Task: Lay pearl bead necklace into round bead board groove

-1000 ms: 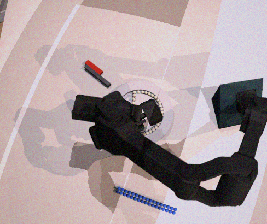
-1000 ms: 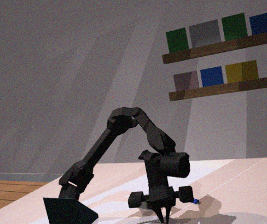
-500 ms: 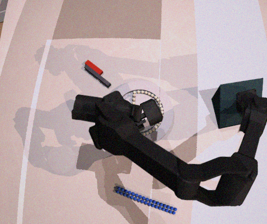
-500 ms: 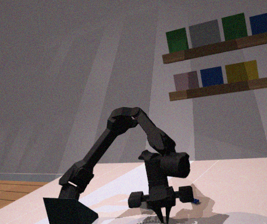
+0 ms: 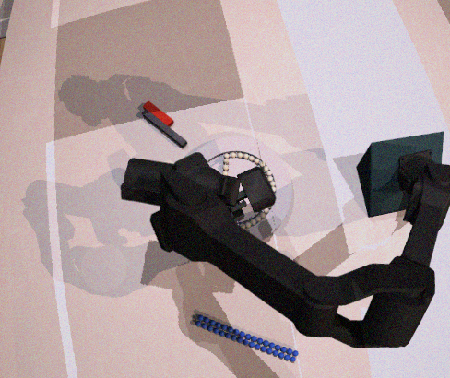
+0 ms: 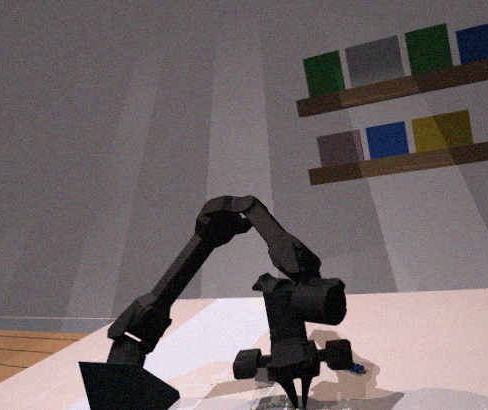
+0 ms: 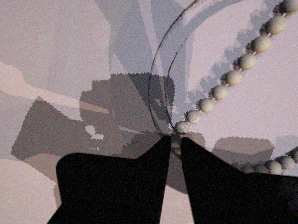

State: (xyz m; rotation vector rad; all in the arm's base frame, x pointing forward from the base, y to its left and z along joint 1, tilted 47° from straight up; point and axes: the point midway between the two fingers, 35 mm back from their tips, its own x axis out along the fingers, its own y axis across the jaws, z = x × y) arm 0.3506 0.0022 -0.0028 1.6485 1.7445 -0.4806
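My gripper tip is 50 mm to the left of the round bead board, 40 mm past it and 10 mm above it. Round my gripper tip: small beige cube (140 mm to the left, 120 mm behind); grey block (210 mm to the right, 70 mm ahead, 10 mm below).
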